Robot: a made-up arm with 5 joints.
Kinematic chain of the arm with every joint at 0, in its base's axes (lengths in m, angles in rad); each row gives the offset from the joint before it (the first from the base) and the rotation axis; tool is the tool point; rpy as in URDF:
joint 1: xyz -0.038 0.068 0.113 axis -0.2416 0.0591 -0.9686
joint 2: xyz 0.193 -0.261 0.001 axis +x
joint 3: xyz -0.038 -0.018 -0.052 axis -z
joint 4: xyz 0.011 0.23 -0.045 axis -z
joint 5: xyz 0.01 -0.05 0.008 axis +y
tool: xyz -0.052 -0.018 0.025 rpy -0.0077 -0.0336 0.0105
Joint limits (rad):
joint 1: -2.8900..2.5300
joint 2: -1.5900..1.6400
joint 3: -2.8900..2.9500
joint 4: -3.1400..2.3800
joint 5: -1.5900..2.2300
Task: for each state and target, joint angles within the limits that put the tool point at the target. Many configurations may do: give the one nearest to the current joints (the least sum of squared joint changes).
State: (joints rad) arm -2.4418 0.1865 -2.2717 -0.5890 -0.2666
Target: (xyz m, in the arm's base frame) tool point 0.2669 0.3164 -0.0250
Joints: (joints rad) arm -1.9383 0.2269 -2.5334 -0.2541 -0.4728
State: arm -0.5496 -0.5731 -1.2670 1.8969 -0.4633
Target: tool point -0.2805 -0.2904 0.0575
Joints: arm 0.3216 -0.1139 -1.8689 1.9814 -0.7544
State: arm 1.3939 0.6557 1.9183 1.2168 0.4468
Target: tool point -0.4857 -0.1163 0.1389
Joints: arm 1.9825 0.9964 2.6244 1.1086 0.4940
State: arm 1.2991 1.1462 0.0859 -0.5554 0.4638
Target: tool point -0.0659 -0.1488 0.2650
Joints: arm 1.1290 1.0653 0.0658 -0.5654 0.4520
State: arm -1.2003 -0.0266 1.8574 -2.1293 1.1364
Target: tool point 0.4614 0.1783 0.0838
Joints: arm -0.8334 0.0929 1.3441 -1.9402 0.9615
